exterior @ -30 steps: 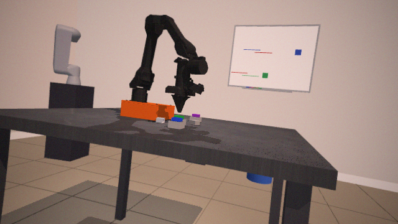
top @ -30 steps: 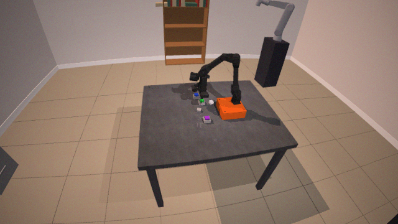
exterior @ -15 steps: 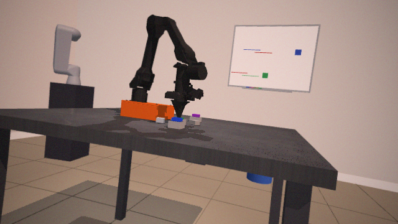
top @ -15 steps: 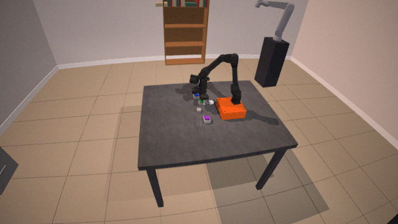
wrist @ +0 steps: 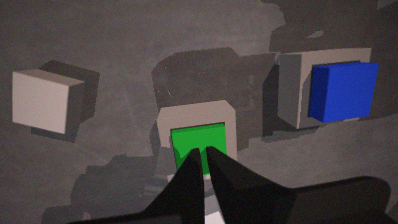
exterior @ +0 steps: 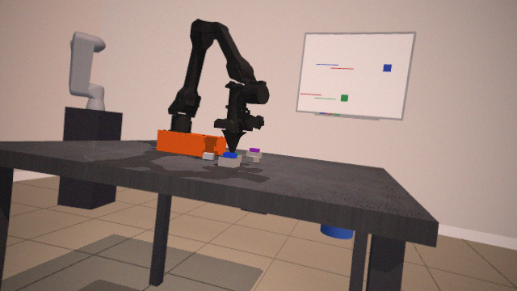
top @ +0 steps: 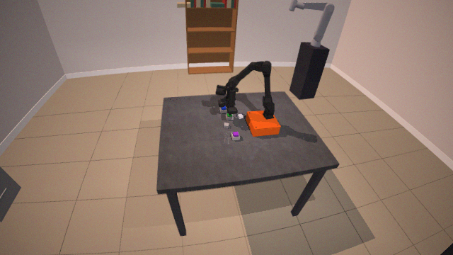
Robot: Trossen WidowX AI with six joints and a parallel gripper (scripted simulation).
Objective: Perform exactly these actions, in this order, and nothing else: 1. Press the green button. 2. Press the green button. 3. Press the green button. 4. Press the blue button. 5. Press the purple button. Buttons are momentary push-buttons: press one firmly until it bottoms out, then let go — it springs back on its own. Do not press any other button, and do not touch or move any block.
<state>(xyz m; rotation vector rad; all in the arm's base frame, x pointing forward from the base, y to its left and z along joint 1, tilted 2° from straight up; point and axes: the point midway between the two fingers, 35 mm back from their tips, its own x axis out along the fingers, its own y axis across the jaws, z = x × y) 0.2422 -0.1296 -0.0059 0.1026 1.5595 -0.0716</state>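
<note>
Now: gripper tip 9 cm to the left of the blue button and 2 cm short of it. Round my gripper tip: purple button 21 cm to the left, 3 cm ahead; then green button 1 cm below.
</note>
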